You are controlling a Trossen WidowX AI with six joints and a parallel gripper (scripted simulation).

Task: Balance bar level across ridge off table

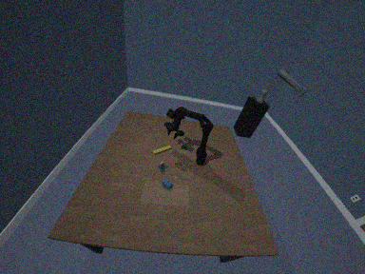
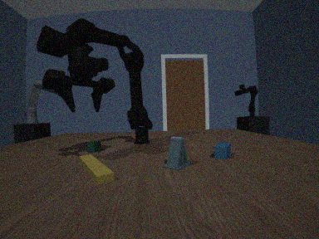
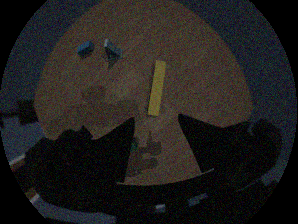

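My gripper tip is now 6 cm short of the yellow bar, 4 cm to the right of it and 13 cm above it. Round my gripper tip: blue cube: 2 cm behind, 37 cm to the left, 12 cm below; dark green block: 14 cm behind, 4 cm to the right, 12 cm below.
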